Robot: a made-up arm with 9 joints. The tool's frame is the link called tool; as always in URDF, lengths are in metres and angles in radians.
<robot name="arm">
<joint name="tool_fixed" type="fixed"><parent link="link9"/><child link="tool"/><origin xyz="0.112 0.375 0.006"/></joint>
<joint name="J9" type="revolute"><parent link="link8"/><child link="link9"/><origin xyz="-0.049 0.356 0.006"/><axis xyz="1 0 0"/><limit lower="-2.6" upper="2.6"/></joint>
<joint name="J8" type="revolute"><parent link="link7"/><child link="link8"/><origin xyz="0.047 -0.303 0.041"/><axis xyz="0 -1 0"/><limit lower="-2.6" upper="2.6"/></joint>
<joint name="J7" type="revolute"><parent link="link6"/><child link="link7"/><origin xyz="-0.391 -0.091 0.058"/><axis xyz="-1 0 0"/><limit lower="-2.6" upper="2.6"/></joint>
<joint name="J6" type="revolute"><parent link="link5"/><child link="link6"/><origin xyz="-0.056 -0.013 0.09"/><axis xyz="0 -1 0"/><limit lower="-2.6" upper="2.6"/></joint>
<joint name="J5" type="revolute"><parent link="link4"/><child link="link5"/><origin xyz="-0.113 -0.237 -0.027"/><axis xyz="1 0 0"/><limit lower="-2.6" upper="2.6"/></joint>
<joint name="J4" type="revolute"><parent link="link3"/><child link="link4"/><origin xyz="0.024 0.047 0.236"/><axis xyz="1 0 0"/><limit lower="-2.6" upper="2.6"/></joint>
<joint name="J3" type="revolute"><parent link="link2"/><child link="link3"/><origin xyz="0.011 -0.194 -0.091"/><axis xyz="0 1 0"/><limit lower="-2.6" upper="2.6"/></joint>
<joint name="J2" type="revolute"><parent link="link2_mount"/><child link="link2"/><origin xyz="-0.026 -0.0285 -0.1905"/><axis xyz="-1 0 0"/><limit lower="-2.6" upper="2.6"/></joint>
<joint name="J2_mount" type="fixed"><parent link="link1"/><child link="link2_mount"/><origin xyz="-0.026 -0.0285 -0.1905"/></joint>
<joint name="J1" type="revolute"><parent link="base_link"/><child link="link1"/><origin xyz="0 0 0.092"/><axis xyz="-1 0 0"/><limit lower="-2.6" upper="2.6"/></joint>
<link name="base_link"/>
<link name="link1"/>
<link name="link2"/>
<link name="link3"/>
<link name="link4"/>
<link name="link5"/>
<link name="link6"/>
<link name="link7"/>
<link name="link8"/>
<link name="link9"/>
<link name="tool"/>
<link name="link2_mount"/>
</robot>
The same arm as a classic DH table. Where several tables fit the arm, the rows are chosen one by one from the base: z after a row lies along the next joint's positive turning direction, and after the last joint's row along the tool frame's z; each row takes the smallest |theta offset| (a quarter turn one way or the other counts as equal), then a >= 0, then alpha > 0; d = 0 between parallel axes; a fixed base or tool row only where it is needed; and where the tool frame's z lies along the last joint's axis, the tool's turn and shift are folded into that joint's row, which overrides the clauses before.
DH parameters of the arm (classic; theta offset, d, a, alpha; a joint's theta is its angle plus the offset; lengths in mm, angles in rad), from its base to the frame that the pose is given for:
base (fixed): -1.5708 92 0 1.5708
J1: -1.4223 0 385.2 0
J2: -0.1485 41 91 1.5708
J3: 0 -147 -236 1.5708
J4: -1.4574 0 238.5 0
J5: 1.4574 -145 -90 1.5708
J6: 0 104 -58 1.5708
J7: 0 344 -41 -1.5708
J8: 0 -53 -6 -1.5708
J9: 1.5708 63 375 -1.5708
tool (fixed): -1.5708 6 0 0
Joint limits (rad, base to tool): -2.6..2.6 -2.6..2.6 -2.6..2.6 -2.6..2.6 -2.6..2.6 -2.6..2.6 -2.6..2.6 -2.6..2.6 -2.6..2.6

